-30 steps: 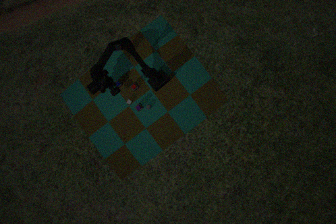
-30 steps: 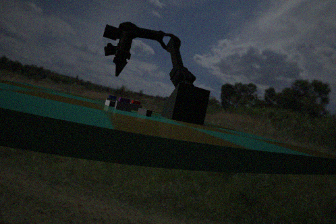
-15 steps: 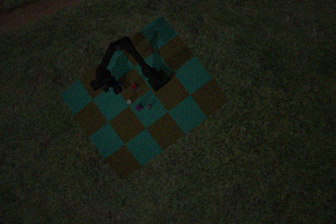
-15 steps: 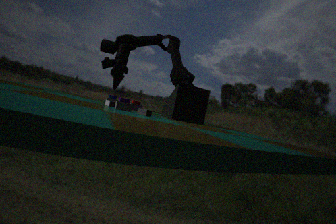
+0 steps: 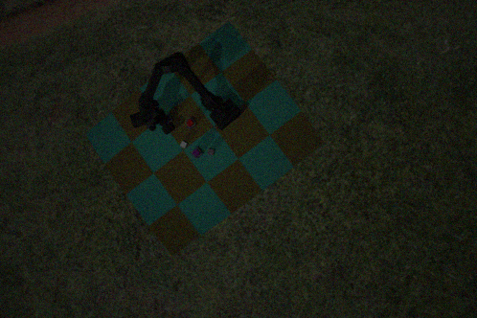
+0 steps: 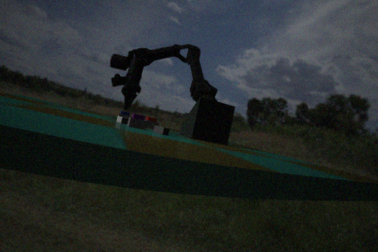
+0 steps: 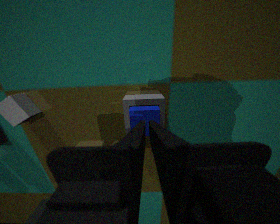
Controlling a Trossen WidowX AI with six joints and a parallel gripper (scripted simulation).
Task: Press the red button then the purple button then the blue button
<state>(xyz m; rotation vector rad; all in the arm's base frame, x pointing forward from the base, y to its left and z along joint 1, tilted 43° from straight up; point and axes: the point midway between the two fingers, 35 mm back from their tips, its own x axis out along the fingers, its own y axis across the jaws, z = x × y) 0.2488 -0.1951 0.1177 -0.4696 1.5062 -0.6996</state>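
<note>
My gripper tip is 1 cm above the blue button. Also, from my gripper tip: white block (17 cm to the left, 3 cm below, 3 cm ahead); then red button (11 cm to the left, 8 cm behind, 1 cm below); then purple button (25 cm to the left, 1 cm below, 1 cm ahead).
</note>
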